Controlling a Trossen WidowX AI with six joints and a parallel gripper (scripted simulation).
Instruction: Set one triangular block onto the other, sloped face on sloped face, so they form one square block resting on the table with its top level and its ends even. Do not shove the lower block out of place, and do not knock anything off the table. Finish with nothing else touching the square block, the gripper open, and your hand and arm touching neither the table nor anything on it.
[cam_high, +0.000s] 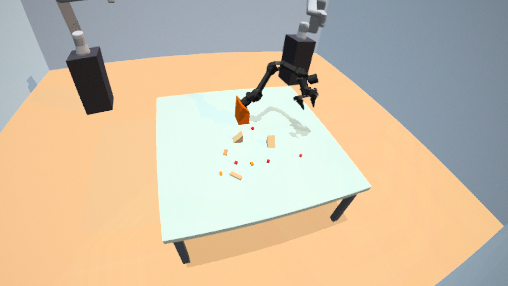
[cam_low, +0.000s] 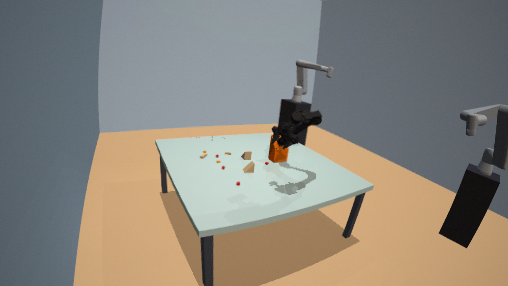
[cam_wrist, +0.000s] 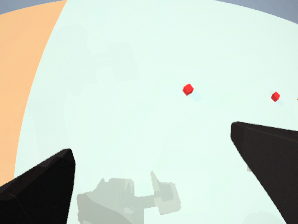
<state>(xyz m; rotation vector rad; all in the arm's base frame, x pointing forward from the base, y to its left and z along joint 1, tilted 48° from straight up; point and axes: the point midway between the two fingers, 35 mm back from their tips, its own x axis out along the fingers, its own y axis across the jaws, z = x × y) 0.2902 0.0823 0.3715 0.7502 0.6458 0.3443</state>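
My gripper tip is 250 mm to the left of the tan triangular block, 250 mm above it and 20 mm past it. Round my gripper tip: flat wooden bar: 580 mm to the right, 250 mm below, 170 mm ahead.
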